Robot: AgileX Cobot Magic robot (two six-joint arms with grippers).
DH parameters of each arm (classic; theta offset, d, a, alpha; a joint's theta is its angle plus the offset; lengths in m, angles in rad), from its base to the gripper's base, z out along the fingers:
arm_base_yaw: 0 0.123 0 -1.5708
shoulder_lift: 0.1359 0 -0.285 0
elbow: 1.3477 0 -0.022 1.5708
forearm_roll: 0 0.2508 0 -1.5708
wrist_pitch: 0 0 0.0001 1.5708
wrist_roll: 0 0.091 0 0
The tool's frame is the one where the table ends.
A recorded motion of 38 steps. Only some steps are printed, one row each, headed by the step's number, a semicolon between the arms.
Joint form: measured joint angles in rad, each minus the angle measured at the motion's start. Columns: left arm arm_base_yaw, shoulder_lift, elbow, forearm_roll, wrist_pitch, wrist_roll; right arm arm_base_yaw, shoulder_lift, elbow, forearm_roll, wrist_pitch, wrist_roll.
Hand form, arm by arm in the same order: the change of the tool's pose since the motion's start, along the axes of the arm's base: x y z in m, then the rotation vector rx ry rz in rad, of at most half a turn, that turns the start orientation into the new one. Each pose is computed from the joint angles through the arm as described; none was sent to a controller.
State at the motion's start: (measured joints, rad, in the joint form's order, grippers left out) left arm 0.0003 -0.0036 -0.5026 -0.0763 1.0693 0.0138; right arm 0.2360 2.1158 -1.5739 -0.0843 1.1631 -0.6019
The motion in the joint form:
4: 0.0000 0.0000 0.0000 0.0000 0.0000 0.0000; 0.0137 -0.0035 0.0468 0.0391 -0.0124 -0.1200
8: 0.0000 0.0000 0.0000 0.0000 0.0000 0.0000; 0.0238 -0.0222 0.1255 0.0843 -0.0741 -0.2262
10: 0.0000 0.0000 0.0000 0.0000 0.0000 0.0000; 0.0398 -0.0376 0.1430 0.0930 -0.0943 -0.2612
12: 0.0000 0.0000 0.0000 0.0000 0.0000 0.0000; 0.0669 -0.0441 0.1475 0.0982 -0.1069 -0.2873
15: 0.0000 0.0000 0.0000 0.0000 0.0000 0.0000; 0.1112 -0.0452 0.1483 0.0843 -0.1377 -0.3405
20: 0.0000 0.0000 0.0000 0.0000 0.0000 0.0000; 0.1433 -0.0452 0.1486 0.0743 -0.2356 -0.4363
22: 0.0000 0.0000 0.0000 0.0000 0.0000 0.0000; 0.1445 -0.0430 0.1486 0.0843 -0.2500 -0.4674
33: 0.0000 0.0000 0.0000 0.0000 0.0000 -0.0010; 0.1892 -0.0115 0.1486 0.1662 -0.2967 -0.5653
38: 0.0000 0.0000 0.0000 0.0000 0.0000 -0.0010; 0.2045 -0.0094 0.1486 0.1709 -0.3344 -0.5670
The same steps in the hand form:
4: 0.0000 0.0000 0.0000 0.0000 0.0000 0.0000; -0.0096 0.0067 -0.0095 0.0321 0.0471 0.1161
8: 0.0000 0.0000 0.0000 0.0000 0.0000 0.0000; -0.0217 0.0116 -0.0199 0.0768 0.0585 0.2113
10: 0.0000 0.0000 0.0000 0.0000 0.0000 0.0000; -0.0256 0.0177 -0.0178 0.0880 0.0438 0.2585
12: 0.0000 0.0000 0.0000 0.0000 0.0000 0.0000; -0.0287 0.0283 -0.0164 0.0949 0.0323 0.3095
15: 0.0000 0.0000 0.0000 0.0000 0.0000 0.0000; -0.0314 0.0445 -0.0162 0.0884 0.0044 0.4156
20: 0.0000 0.0000 0.0000 0.0000 0.0000 0.0000; -0.0274 0.0588 -0.0159 0.0918 -0.0886 0.5531
22: 0.0000 0.0000 0.0000 0.0000 0.0000 0.0000; -0.0266 0.0605 -0.0167 0.1001 -0.0990 0.5801
33: 0.0000 0.0000 0.0000 -0.0009 0.0001 0.0005; -0.0315 0.0842 -0.0288 0.1654 -0.1065 0.6726
38: 0.0000 0.0000 0.0000 -0.0009 0.0001 0.0005; -0.0312 0.0914 -0.0292 0.1715 -0.1415 0.6862

